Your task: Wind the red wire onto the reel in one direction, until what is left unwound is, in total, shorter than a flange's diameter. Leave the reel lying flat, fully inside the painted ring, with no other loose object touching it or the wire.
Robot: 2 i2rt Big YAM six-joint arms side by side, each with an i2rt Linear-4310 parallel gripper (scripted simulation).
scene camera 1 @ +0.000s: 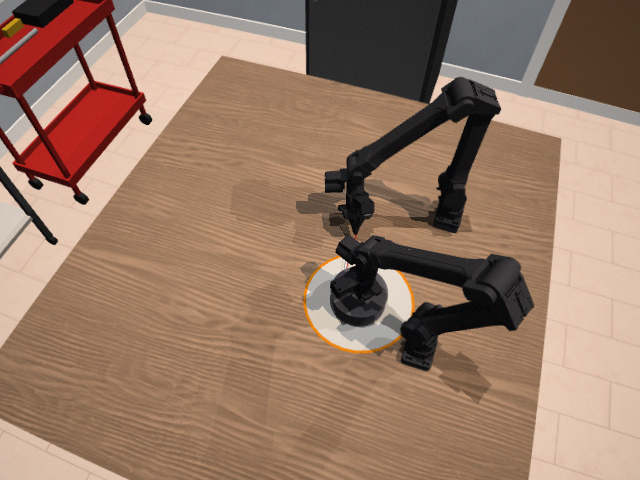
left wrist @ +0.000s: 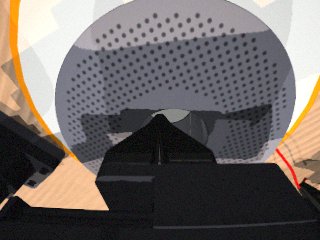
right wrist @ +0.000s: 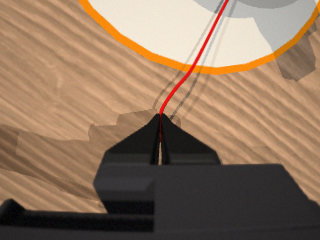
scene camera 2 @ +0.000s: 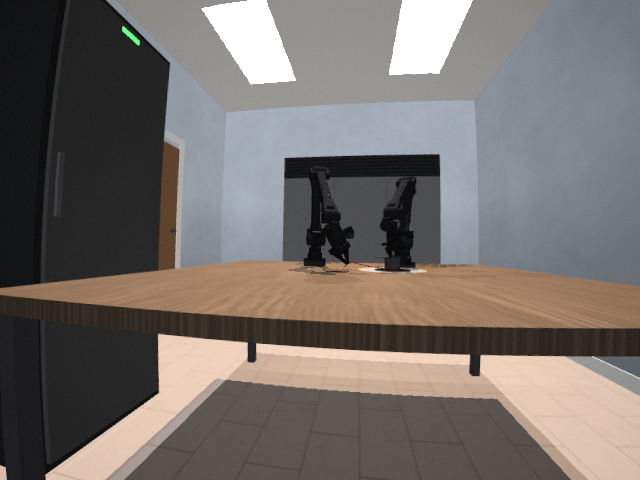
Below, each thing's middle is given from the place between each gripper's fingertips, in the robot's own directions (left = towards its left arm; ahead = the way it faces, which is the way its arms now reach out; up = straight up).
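Labels:
Dark grey reel (left wrist: pixel 233 74): 10 mm below my left hand, 10 mm ahead of it and 10 mm to the right of it. My right hand is 70 mm past the reel and 220 mm to the right of it.

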